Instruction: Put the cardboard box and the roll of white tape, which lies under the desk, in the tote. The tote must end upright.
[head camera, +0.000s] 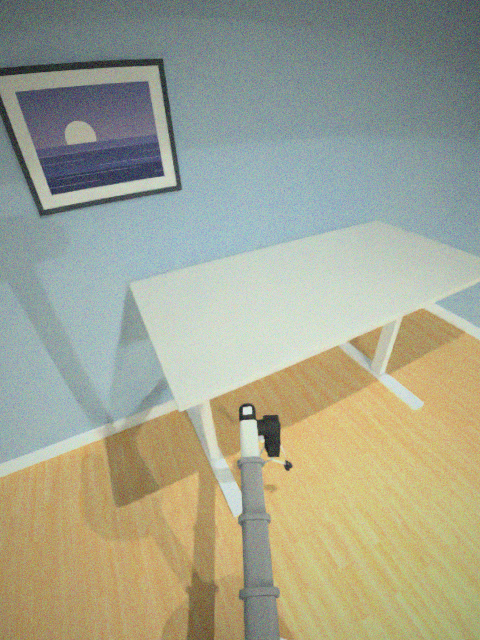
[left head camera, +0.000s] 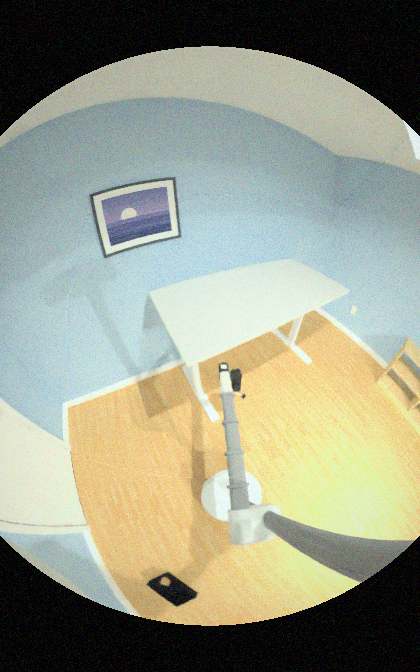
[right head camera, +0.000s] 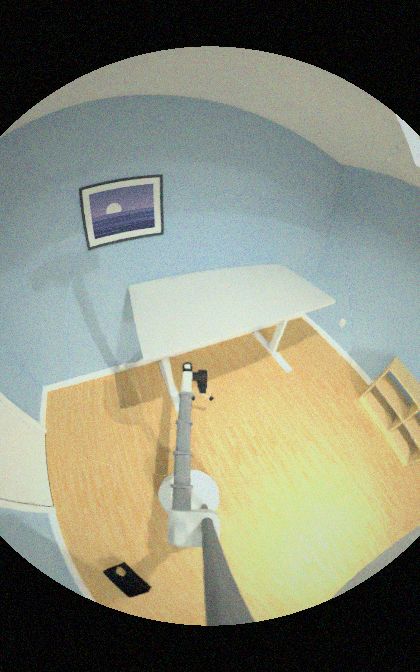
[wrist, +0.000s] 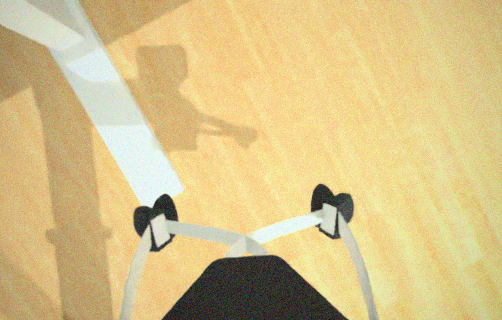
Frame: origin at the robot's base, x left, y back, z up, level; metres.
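Seen in the pictures: gripper, fingertip midpoint: (head camera: 271, 469) (left head camera: 233, 398) (wrist: 244, 206).
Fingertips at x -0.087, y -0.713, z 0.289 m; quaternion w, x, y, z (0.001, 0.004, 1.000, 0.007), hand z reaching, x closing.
A point is followed by its place in that frame.
The black tote (left head camera: 181, 594) (right head camera: 134, 586) stands on the floor at the lower left of both side head views, with the small tan cardboard box (left head camera: 165, 580) @[x 0.515, y 0.818, z 0.024 m] (right head camera: 120, 570) seen inside it. The white desk (head camera: 310, 289) @[x -0.283, y -1.106, z 0.921 m] (left head camera: 245, 310) @[x -0.155, y -0.931, z 0.921 m] (right head camera: 225, 310) stands against the blue wall. The roll of white tape does not show in these views; the arm and wrist cover part of the floor by the desk. My gripper (head camera: 273, 461) @[x -0.087, y -0.713, z 0.290 m] (right head camera: 202, 398) (wrist: 244, 206) @[x -0.087, y -0.713, z 0.290 m] is open and empty, above the floor near the desk's near left foot (wrist: 145, 155), far from the tote.
The extended arm (head camera: 255, 542) @[x 0.001, y -0.328, z 0.707 m] (left head camera: 233, 440) @[x -0.003, y -0.287, z 0.707 m] (right head camera: 183, 435) reaches from the mast toward the desk's left front corner. A wooden shelf unit (left head camera: 393, 363) @[x -1.950, y -0.671, z 0.355 m] (right head camera: 380, 380) stands at the right. A framed picture (head camera: 172, 129) @[x 0.212, y -1.402, z 1.492 m] hangs on the wall left of the desk. A second desk foot (head camera: 400, 391) stands farther right.
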